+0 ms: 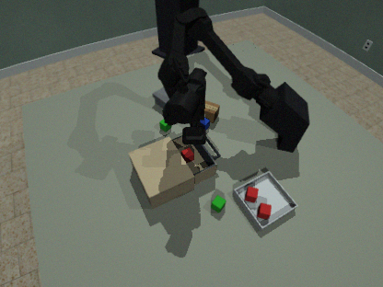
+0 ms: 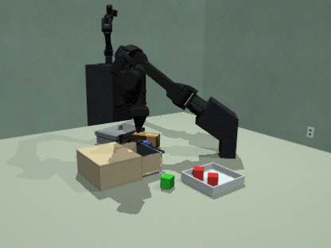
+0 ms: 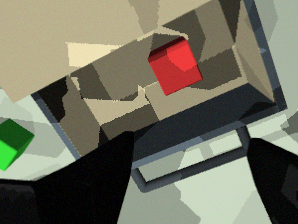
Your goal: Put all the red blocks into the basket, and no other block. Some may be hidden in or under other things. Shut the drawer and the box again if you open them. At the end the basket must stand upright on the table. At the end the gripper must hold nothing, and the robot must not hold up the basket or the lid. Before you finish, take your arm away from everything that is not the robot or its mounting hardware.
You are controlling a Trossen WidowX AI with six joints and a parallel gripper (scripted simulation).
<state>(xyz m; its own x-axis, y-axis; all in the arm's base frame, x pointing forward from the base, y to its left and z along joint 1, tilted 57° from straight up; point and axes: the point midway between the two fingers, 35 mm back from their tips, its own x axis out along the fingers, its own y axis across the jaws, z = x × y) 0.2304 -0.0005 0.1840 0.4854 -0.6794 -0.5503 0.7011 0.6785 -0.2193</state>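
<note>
My gripper is now 280 mm to the right of the shallow tray, 160 mm above it and 10 mm past it. From my hand the other things lie so: blue block 160 mm behind, 150 mm below, 60 mm to the right; brown box 220 mm behind, 130 mm below, 100 mm to the right; tan drawer cabinet 130 mm below, 90 mm ahead, 20 mm to the right.
</note>
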